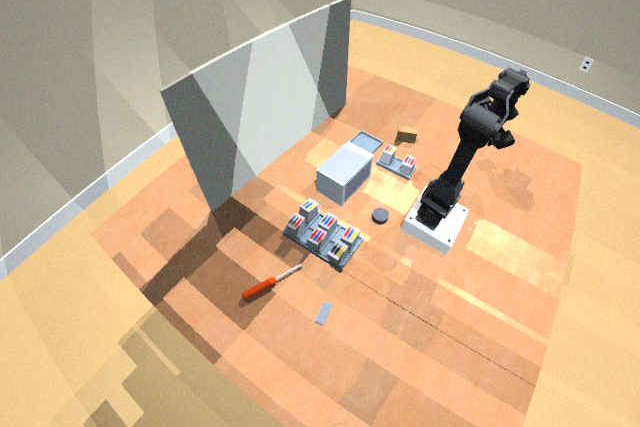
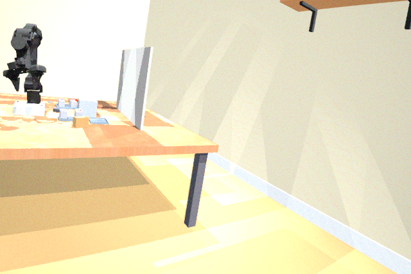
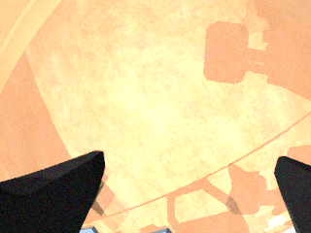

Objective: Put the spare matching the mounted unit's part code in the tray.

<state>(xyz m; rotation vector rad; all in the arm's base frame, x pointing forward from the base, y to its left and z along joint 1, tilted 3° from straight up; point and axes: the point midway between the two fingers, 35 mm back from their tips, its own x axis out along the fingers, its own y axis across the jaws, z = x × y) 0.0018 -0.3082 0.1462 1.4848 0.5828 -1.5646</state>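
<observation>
Now: gripper tip 57 cm to the right of the grey spare, 21 cm short of it and 12 cm above it. Round my gripper tip: shallow blue-grey tray: 35 cm ahead, 16 cm to the left, 16 cm below; small rack: 20 cm ahead, 16 cm to the left, 15 cm below; tan block: 25 cm ahead, 14 cm below, 2 cm to the left.
</observation>
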